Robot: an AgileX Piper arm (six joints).
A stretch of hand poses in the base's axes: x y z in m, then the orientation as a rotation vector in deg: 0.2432, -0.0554, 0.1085, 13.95, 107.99, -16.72; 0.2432, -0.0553, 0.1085, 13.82, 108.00, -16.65; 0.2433, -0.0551, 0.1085, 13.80, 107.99, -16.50; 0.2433, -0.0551, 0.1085, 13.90, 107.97, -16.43; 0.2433, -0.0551, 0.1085, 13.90, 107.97, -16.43; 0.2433, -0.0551, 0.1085, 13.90, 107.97, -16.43; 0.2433, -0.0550, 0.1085, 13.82, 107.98, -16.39; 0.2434, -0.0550, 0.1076, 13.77, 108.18, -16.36; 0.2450, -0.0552, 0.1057, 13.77, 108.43, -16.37; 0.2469, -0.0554, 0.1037, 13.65, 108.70, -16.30; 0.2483, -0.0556, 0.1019, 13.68, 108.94, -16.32; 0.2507, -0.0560, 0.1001, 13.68, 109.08, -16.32; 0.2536, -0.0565, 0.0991, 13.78, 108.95, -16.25; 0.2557, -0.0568, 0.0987, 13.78, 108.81, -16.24; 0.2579, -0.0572, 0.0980, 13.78, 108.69, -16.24
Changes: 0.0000, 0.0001, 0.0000, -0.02, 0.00, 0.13; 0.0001, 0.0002, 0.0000, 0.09, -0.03, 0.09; 0.0000, 0.0000, 0.0000, 0.09, -0.04, -0.03; 0.0000, 0.0000, 0.0000, 0.00, 0.00, 0.00; 0.0000, 0.0000, 0.0000, 0.00, 0.00, 0.00; 0.0000, 0.0001, 0.0000, -0.01, 0.01, 0.08; 0.0001, 0.0000, -0.0009, 0.03, 0.19, 0.05; 0.0016, -0.0002, -0.0019, 0.03, 0.25, 0.00; 0.0019, -0.0002, -0.0020, 0.03, 0.26, 0.12; 0.0014, -0.0002, -0.0018, 0.04, 0.24, -0.03; 0.0024, -0.0004, -0.0018, 0.02, 0.14, 0.00; 0.0029, -0.0005, -0.0010, 0.07, -0.14, -0.04; 0.0021, -0.0003, -0.0004, -0.02, -0.14, 0.00; 0.0022, -0.0004, -0.0007, -0.02, -0.12, 0.00
